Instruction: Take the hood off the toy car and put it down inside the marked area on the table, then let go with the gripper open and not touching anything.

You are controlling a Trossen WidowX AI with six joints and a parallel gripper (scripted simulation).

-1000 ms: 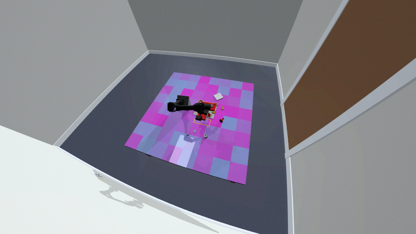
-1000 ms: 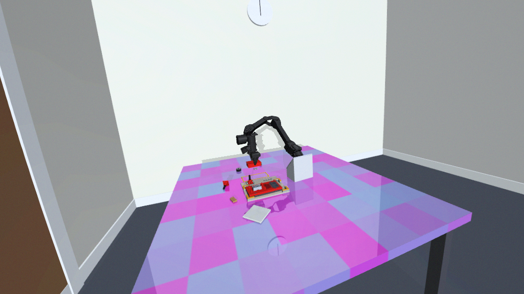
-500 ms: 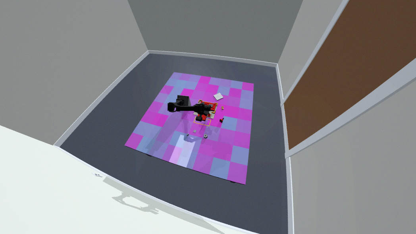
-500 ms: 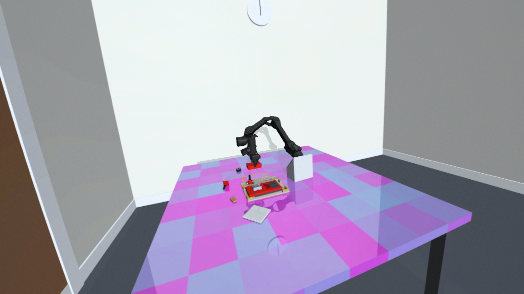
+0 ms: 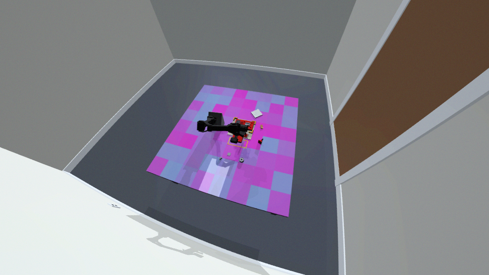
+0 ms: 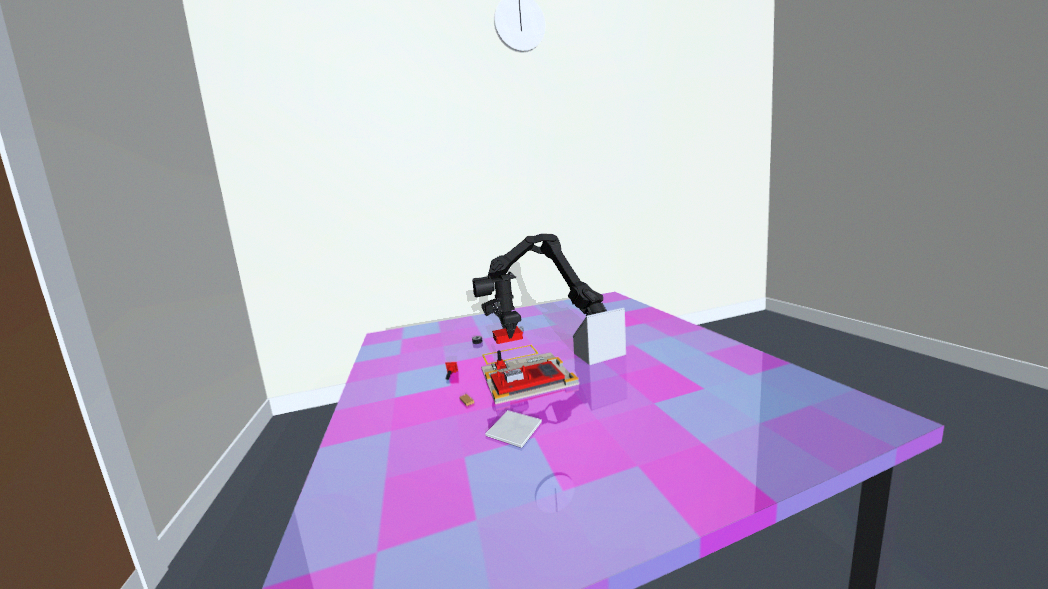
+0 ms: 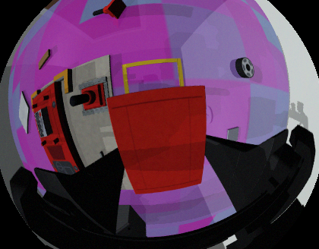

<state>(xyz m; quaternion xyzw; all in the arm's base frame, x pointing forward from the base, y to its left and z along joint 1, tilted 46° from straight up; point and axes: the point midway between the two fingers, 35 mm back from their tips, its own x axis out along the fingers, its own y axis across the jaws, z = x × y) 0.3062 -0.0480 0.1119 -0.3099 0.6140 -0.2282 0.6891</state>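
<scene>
My gripper tip is now 150 mm to the left of the small grey piece, 70 mm above it and 40 mm past it. Round my gripper tip: black wheel: 170 mm to the right, 100 mm ahead, 70 mm below; then small brown block: 250 mm to the left, 170 mm ahead, 70 mm below; then red hood: right at my gripper tip.
</scene>
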